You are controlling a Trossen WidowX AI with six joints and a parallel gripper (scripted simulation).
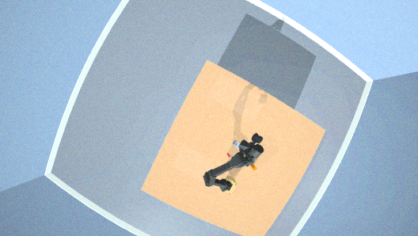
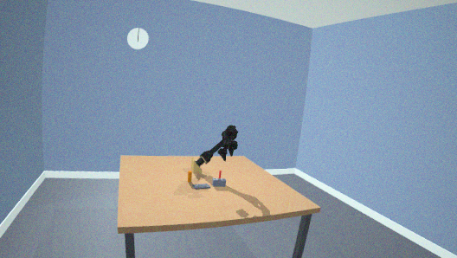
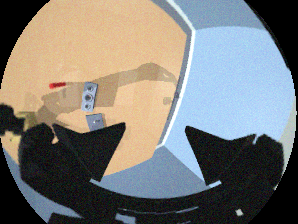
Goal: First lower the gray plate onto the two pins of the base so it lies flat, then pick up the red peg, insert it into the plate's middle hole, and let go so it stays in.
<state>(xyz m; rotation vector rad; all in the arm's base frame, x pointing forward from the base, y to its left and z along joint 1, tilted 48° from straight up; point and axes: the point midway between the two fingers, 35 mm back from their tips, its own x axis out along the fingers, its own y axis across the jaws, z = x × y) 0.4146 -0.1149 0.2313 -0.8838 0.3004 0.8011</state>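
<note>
My gripper tip is now 210 mm above the gray block, 120 mm past it and 10 mm to the left of it. Round my gripper tip: small orange piece 220 mm behind, 210 mm to the right, 210 mm below; then red peg 220 mm behind, 210 mm below, 40 mm to the left.
</note>
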